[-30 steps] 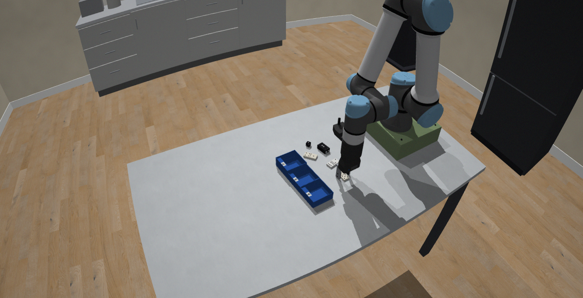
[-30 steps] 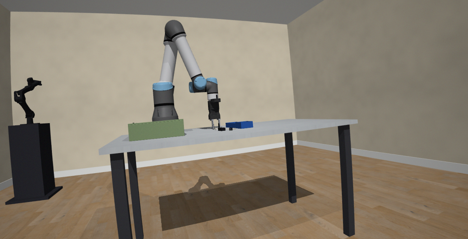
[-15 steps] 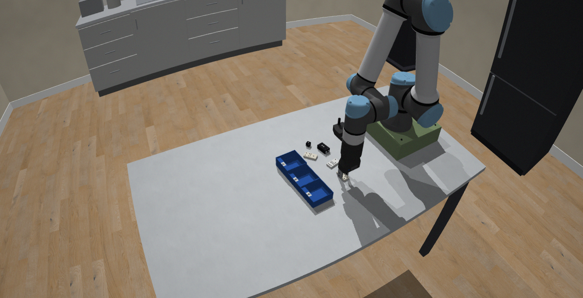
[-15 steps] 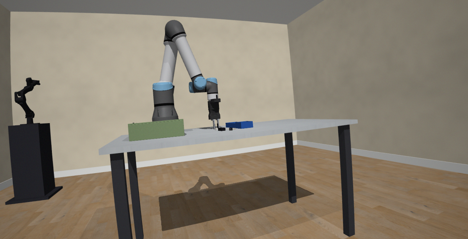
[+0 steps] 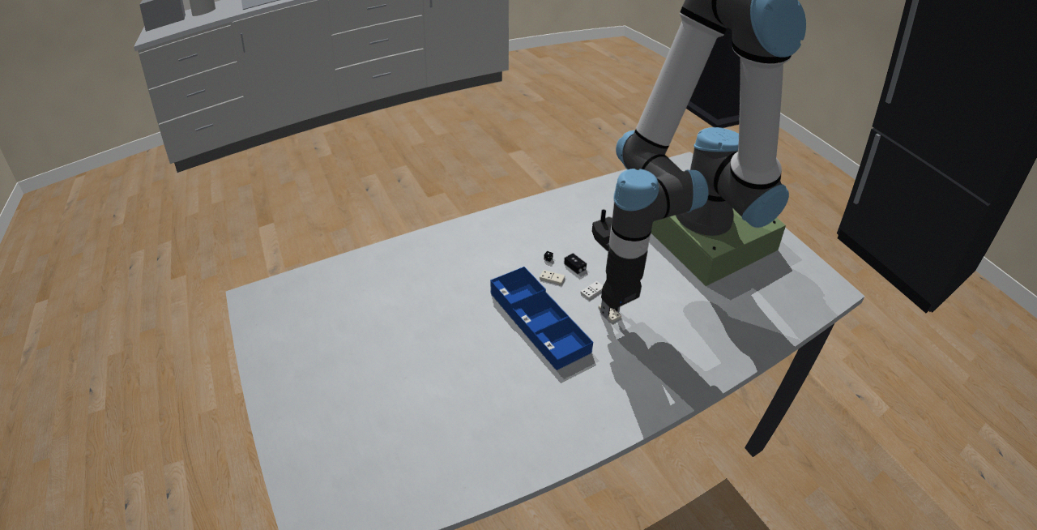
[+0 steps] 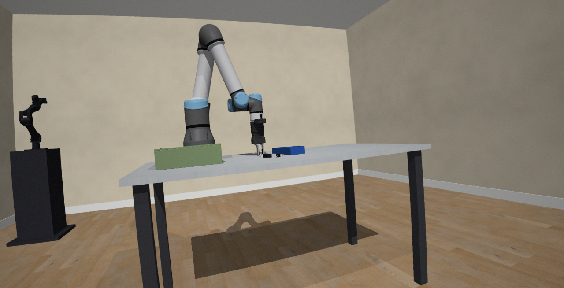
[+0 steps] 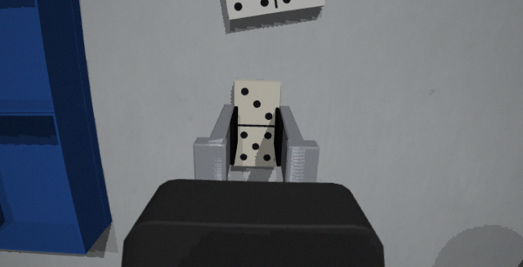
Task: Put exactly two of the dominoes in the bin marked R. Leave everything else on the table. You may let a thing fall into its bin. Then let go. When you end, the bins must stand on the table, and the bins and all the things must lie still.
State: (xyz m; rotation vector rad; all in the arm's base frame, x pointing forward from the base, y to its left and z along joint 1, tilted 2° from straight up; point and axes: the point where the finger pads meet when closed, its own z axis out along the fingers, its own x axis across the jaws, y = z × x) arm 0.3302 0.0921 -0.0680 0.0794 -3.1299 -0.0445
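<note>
Now: hand 14 cm short of the blue three-compartment bin and 4 cm to the left of it. The rest, counted from my hand: black block: 15 cm to the right, 1 cm below, 1 cm behind; then small black die: 21 cm to the right, 3 cm ahead, 1 cm below.
</note>
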